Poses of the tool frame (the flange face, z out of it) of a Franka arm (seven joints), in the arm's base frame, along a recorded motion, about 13 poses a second.
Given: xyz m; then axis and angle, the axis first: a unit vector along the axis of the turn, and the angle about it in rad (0 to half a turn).
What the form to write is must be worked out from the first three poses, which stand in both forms.
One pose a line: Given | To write
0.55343, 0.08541, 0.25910, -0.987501, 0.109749, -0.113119, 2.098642 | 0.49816, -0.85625, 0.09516, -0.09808, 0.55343, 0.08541, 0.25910
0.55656, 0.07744, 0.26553, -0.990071, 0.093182, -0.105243, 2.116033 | 0.49060, -0.86273, 0.08120, -0.09171, 0.55656, 0.07744, 0.26553
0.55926, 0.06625, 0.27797, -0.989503, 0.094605, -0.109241, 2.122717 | 0.48769, -0.86385, 0.08259, -0.09537, 0.55926, 0.06625, 0.27797
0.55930, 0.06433, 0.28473, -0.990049, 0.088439, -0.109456, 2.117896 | 0.48979, -0.86317, 0.07710, -0.09543, 0.55930, 0.06433, 0.28473
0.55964, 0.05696, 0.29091, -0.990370, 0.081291, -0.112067, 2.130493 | 0.48429, -0.86648, 0.07112, -0.09805, 0.55964, 0.05696, 0.29091
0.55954, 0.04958, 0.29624, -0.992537, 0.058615, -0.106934, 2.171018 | 0.46646, -0.87794, 0.05185, -0.09459, 0.55954, 0.04958, 0.29624
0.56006, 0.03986, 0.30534, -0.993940, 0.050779, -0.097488, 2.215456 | 0.44670, -0.88926, 0.04543, -0.08722, 0.56006, 0.03986, 0.30534
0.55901, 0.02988, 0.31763, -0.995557, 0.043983, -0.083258, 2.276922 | 0.41899, -0.90396, 0.03994, -0.07560, 0.55901, 0.02988, 0.31763
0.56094, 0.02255, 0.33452, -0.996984, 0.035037, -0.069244, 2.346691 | 0.38707, -0.91927, 0.03231, -0.06385, 0.56094, 0.02255, 0.33452
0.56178, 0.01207, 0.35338, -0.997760, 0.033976, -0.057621, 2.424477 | 0.35092, -0.93431, 0.03182, -0.05396, 0.56178, 0.01207, 0.35338
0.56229, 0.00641, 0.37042, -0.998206, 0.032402, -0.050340, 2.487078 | 0.32145, -0.94523, 0.03068, -0.04767, 0.56229, 0.00641, 0.37042
